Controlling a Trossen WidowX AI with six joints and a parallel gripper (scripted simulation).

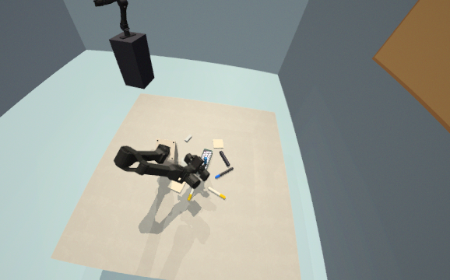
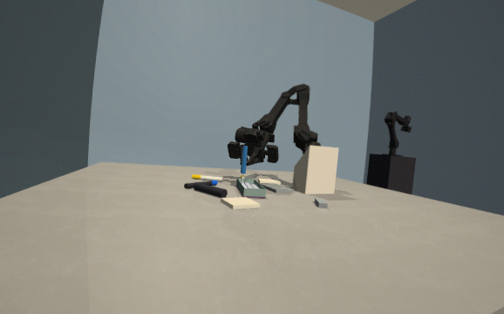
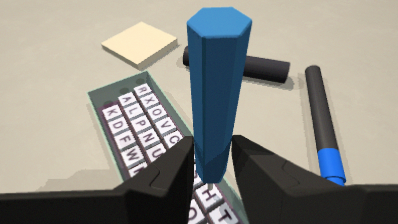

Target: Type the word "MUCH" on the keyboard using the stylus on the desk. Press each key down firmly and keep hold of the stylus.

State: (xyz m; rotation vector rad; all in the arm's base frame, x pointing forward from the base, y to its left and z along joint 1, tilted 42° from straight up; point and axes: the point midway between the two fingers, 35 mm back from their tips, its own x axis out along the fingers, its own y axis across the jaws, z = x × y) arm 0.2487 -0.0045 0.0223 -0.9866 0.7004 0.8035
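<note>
Right now the black pen is 110 mm ahead of my gripper tip, 70 mm below it and 20 mm to the right of it. Round my gripper tip: black cylinder: 110 mm to the left, 110 mm ahead, 70 mm below; notepad: 220 mm to the left, 80 mm below, 40 mm ahead; blue hexagonal stylus: 20 mm below.
</note>
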